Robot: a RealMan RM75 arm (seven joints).
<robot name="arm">
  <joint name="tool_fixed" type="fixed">
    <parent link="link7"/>
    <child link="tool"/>
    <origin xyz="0 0 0" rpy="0 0 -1.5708"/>
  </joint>
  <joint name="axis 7" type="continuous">
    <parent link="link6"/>
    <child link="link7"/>
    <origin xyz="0.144 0 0" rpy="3.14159 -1.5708 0"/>
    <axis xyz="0 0 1"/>
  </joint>
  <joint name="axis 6" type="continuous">
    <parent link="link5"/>
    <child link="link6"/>
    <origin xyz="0 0 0" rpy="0 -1.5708 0"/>
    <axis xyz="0 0 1"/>
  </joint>
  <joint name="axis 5" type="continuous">
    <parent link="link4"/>
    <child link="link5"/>
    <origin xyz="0.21 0 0" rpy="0 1.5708 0"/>
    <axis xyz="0 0 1"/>
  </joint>
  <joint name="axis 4" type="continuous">
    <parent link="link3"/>
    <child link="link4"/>
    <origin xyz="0 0 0" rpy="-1.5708 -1.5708 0"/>
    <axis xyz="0 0 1"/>
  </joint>
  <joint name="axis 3" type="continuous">
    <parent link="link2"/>
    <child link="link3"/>
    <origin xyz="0 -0.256 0" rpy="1.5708 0 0"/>
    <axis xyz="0 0 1"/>
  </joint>
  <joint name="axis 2" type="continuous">
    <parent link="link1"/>
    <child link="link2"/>
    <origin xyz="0 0 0" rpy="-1.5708 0 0"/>
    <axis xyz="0 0 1"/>
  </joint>
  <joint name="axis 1" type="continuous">
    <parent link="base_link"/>
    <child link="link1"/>
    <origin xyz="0 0 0.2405" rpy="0 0 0"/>
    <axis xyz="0 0 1"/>
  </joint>
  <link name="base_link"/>
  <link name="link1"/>
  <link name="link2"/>
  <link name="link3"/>
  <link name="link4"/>
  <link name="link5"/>
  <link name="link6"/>
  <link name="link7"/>
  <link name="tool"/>
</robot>
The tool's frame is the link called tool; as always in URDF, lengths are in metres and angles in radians. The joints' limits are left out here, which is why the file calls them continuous.
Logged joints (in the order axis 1, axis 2, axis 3, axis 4, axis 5, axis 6, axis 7), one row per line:
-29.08, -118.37, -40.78, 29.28, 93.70, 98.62, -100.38
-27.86, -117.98, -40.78, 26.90, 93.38, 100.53, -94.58
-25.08, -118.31, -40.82, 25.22, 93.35, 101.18, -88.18
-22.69, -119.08, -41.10, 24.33, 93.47, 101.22, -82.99
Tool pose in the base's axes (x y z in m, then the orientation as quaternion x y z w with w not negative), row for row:
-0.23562, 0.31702, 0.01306, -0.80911, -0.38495, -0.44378, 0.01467
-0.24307, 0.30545, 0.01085, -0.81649, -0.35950, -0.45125, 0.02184
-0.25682, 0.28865, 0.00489, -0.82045, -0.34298, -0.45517, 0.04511
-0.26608, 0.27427, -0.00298, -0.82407, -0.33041, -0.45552, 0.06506
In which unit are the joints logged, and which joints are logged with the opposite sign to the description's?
The joints are logged in degrees. Opposite sign: axis 3.
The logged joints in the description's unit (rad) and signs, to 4 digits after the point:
-0.5075, -2.0659, 0.7117, 0.5110, 1.6354, 1.7212, -1.7520
-0.4862, -2.0591, 0.7117, 0.4695, 1.6298, 1.7546, -1.6507
-0.4377, -2.0649, 0.7124, 0.4402, 1.6293, 1.7659, -1.5390
-0.3960, -2.0783, 0.7173, 0.4246, 1.6314, 1.7666, -1.4484

